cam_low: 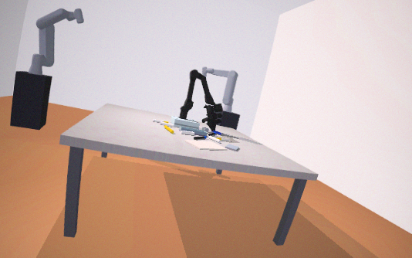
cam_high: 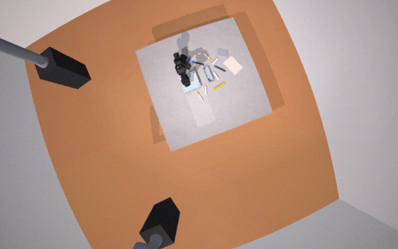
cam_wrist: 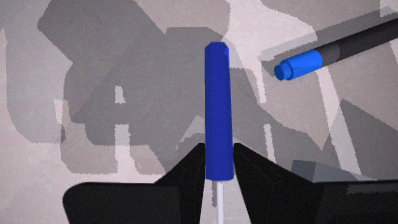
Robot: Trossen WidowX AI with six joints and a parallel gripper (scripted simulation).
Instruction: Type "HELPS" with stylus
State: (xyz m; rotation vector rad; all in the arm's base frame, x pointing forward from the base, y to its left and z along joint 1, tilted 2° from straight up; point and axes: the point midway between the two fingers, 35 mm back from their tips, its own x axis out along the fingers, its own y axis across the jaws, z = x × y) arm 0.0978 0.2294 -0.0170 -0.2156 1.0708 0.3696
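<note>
My gripper tip is right at the blue stylus. From my gripper tip the other things lie so: grey-blue block (450 mm ahead, 90 mm to the right, 10 mm below); cream notepad (470 mm ahead, 290 mm to the right, 10 mm below).
</note>
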